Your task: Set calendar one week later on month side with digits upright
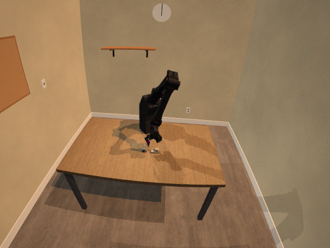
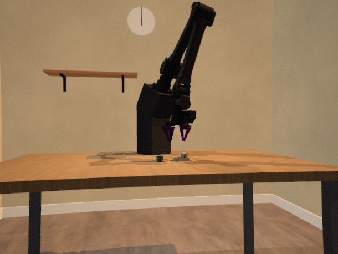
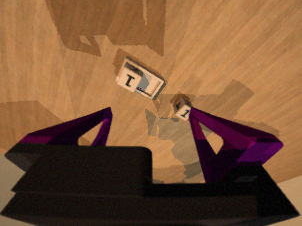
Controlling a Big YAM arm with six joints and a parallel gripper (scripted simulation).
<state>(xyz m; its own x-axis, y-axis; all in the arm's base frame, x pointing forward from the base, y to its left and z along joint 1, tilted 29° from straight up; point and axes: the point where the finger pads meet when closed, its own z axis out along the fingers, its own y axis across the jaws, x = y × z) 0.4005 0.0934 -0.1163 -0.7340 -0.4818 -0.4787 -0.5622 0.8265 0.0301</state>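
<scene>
My hand is 10 mm past the tray, 20 mm to the right of it and 100 mm above it.
</scene>
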